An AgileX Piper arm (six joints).
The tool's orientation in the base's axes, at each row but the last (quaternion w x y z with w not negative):
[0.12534, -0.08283, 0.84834, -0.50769]
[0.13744, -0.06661, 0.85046, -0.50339]
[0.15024, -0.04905, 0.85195, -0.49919]
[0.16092, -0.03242, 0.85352, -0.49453]
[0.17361, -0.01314, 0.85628, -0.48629]
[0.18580, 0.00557, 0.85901, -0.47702]
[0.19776, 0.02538, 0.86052, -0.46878]
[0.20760, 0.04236, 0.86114, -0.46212]
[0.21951, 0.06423, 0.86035, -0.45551]
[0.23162, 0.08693, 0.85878, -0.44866]
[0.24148, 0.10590, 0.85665, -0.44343]
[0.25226, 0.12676, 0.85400, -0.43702]
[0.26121, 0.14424, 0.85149, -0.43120]
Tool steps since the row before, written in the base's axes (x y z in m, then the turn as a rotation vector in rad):
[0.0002, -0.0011, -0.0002, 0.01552, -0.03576, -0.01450]
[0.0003, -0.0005, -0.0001, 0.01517, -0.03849, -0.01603]
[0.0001, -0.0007, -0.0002, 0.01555, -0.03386, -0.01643]
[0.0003, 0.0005, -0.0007, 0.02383, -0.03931, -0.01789]
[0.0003, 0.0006, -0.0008, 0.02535, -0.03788, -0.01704]
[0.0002, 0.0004, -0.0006, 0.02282, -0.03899, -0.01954]
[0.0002, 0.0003, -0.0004, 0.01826, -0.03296, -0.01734]
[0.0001, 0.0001, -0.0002, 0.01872, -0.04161, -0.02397]
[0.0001, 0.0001, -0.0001, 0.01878, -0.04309, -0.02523]
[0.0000, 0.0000, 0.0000, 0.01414, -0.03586, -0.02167]
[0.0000, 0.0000, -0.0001, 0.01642, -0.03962, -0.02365]
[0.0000, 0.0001, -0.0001, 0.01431, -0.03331, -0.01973]
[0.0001, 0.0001, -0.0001, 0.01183, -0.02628, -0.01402]
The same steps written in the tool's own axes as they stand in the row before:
[0.0001, -0.0003, 0.0011, -0.00338, -0.00425, 0.04124]
[-0.0001, -0.0001, 0.0006, -0.00210, -0.00424, 0.04412]
[0.0001, -0.0002, 0.0007, -0.00346, -0.00157, 0.04054]
[-0.0002, 0.0009, 0.0000, -0.00977, -0.00224, 0.04830]
[-0.0002, 0.0010, 0.0000, -0.01172, -0.00197, 0.04719]
[-0.0001, 0.0007, 0.0000, -0.00836, -0.00101, 0.04850]
[-0.0001, 0.0005, 0.0000, -0.00582, -0.00043, 0.04107]
[0.0000, 0.0002, 0.0000, -0.00258, -0.00008, 0.05148]
[-0.0001, 0.0002, 0.0000, -0.00195, 0.00004, 0.05331]
[0.0000, 0.0000, 0.0000, 0.00000, 0.00000, 0.04422]
[0.0001, 0.0001, 0.0000, -0.00083, 0.00010, 0.04897]
[0.0001, 0.0001, 0.0000, -0.00121, 0.00020, 0.04126]
[0.0000, 0.0002, 0.0000, -0.00228, -0.00060, 0.03196]

